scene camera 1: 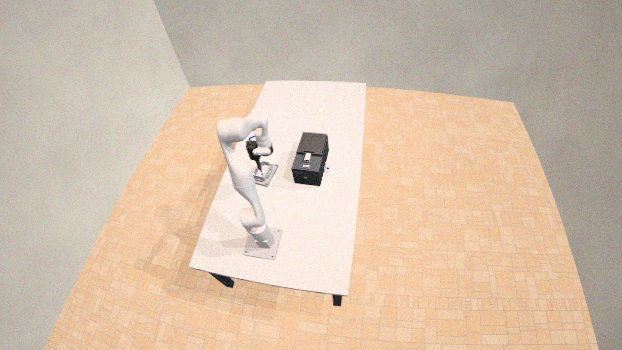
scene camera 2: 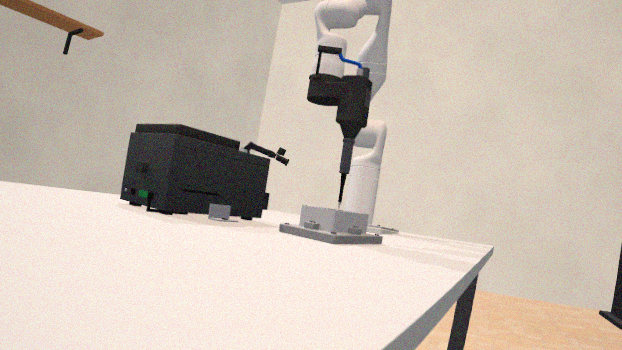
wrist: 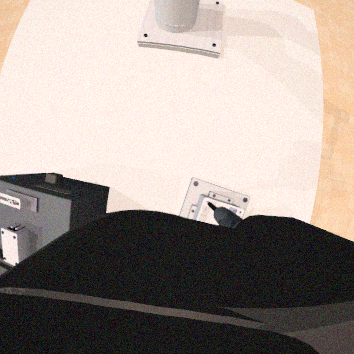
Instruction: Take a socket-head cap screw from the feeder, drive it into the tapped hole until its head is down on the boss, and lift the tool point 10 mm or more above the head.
I see a grey base plate (scene camera 2: 293, 229).
The grey base plate also shows in the wrist view (wrist: 192, 193).
